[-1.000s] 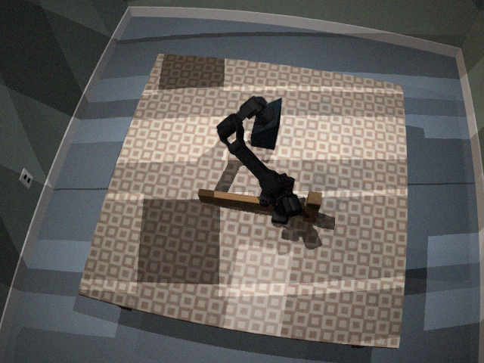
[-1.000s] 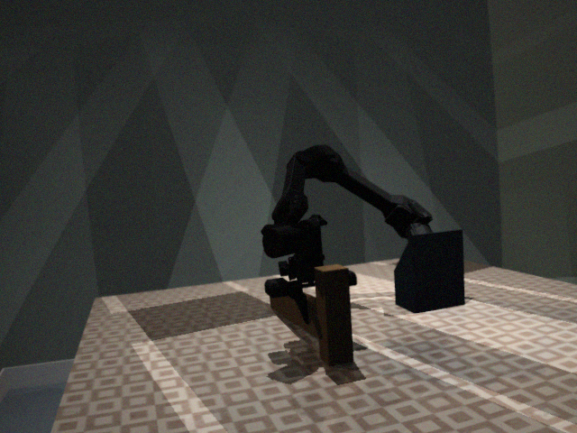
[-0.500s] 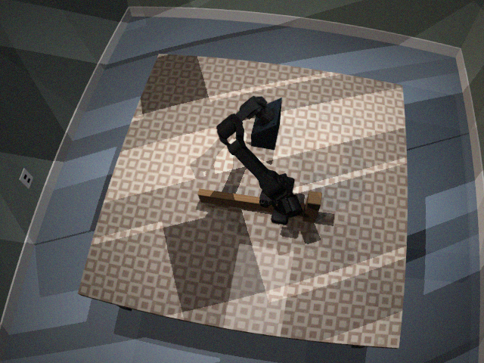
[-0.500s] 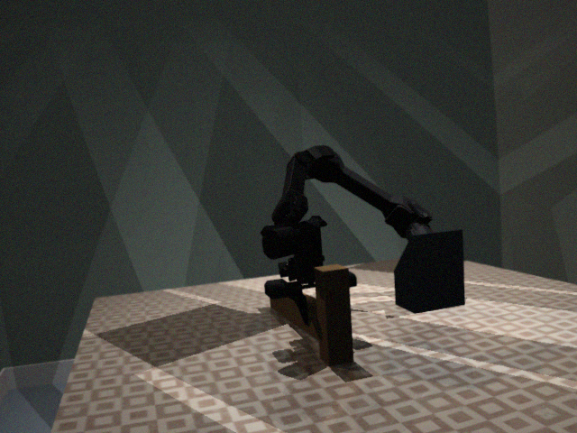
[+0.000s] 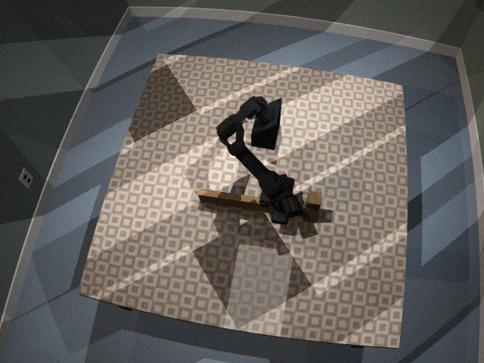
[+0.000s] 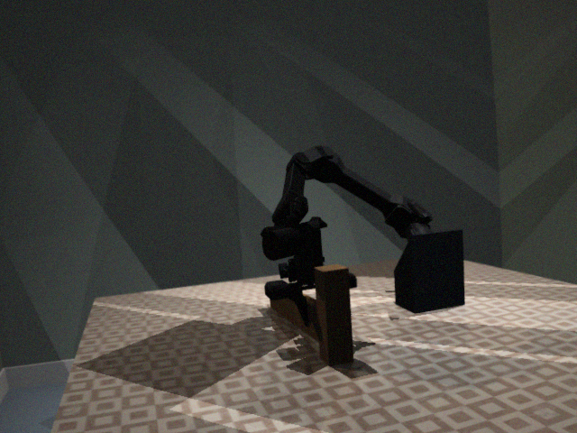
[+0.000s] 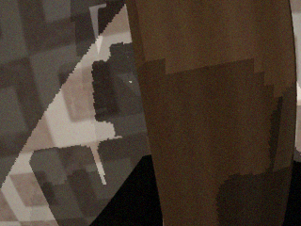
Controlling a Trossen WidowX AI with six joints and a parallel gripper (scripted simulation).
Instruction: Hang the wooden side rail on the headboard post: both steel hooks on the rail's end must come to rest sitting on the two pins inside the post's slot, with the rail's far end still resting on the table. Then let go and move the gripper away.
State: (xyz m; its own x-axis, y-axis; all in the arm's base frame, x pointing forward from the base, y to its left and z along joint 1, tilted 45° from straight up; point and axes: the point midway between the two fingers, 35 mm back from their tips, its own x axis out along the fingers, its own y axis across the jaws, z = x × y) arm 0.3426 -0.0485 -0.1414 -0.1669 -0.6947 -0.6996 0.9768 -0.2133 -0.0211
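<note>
Now: the headboard post 11 cm to the left of my gripper tip, 5 cm above it and 1 cm ahead of it.
</note>
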